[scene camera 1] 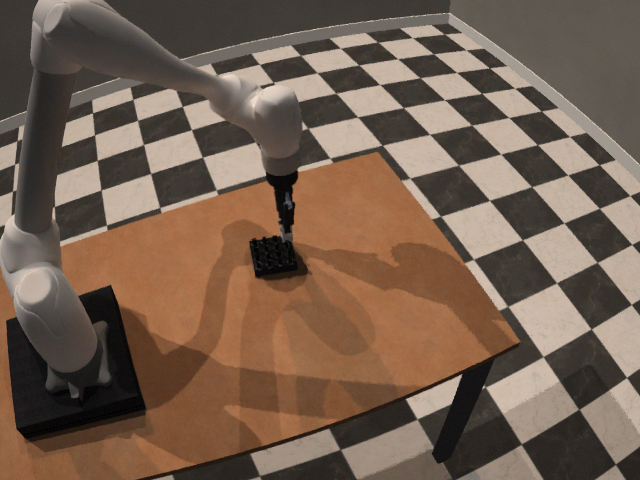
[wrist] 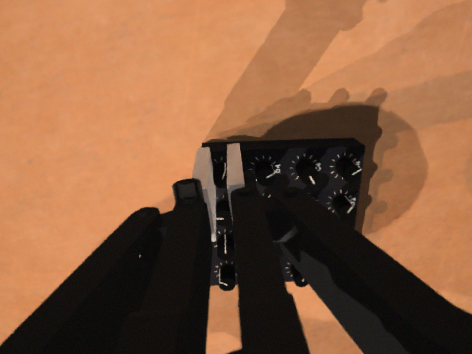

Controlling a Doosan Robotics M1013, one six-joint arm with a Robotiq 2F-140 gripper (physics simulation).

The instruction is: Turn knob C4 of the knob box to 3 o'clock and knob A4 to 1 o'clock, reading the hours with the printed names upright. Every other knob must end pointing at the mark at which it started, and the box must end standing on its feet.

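Places are measured from the arm's base along level axes (x ahead, y left, z up), in millimetres.
Where they show: gripper, fingertip midpoint: [scene camera 1: 286, 238] [wrist: 221, 165]; arm's base, link origin: [scene camera 1: 78, 358].
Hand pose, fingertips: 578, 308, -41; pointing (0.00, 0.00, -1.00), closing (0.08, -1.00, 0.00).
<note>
Each offset is from my fingertips to the centre of the thing, as dx, dy, dz. Level surfaces: height alone.
The black knob box @[-45, -39, -4] [scene camera 1: 276, 271] [wrist: 285, 144] lies flat on the table, its rows of knobs facing up. My gripper [scene camera 1: 286, 238] [wrist: 221, 165] points down at the box's far right corner in the scene view and is shut on knob A4 @[-3, +0, +8] [wrist: 219, 172], at the upper left corner of the box in the wrist view. The pale fingertips stand on either side of it; its name is hidden. Knob C4 @[-5, -54, +8] [wrist: 305, 171] stands clear of the fingertips, its white line pointing down and slightly right in the wrist view.
Knob B4 @[-4, -27, +8] [wrist: 265, 172] is right beside the right fingertip, with knob D4 @[-6, -81, +8] [wrist: 346, 168] at the box's upper right in the wrist view. The fingers hide several middle knobs. The wooden table @[dz -22] [scene camera 1: 170, 248] carries the arm's black base plate [scene camera 1: 126, 356] at left.
</note>
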